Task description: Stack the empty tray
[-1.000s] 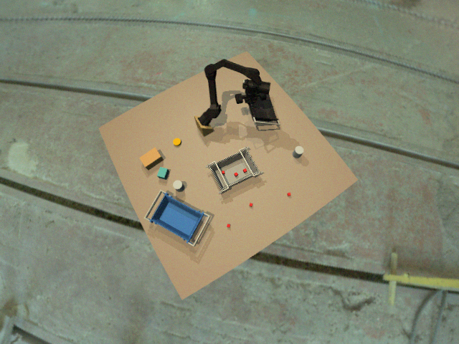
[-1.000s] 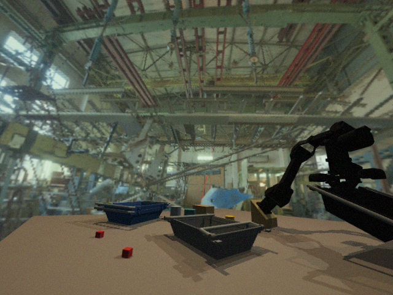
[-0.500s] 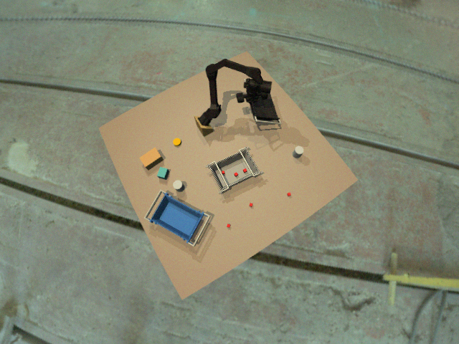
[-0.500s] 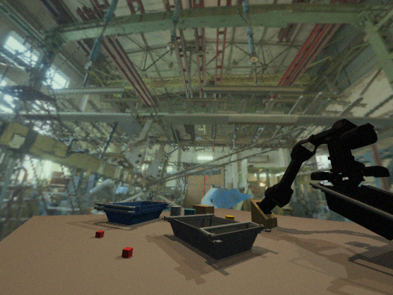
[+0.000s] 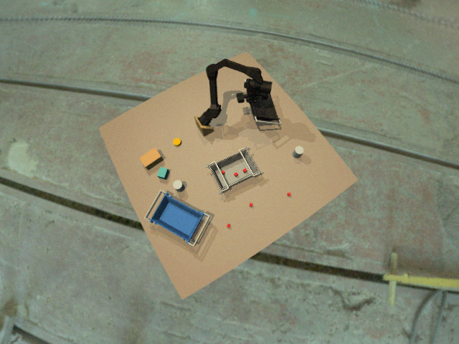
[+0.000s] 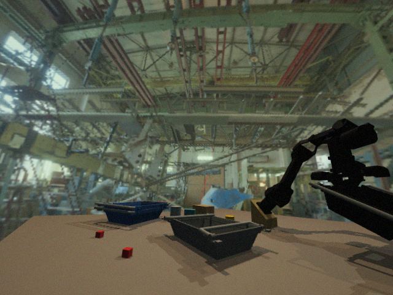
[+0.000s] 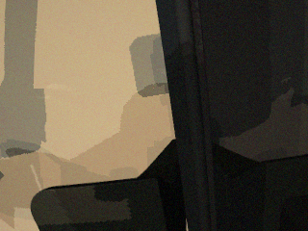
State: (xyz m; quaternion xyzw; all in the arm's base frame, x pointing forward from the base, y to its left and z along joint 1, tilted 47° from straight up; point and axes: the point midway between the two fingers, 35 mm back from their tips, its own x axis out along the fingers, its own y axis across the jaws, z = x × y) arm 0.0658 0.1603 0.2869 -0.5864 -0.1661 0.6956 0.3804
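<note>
Now: the black tray 30 mm ahead of my gripper tip and 70 mm to the left of it. Round my gripper tip: teal cube: 100 mm ahead, 690 mm to the right, 100 mm below; orange box: 30 mm behind, 720 mm to the right, 90 mm below; yellow disc: 60 mm behind, 520 mm to the right, 110 mm below.
</note>
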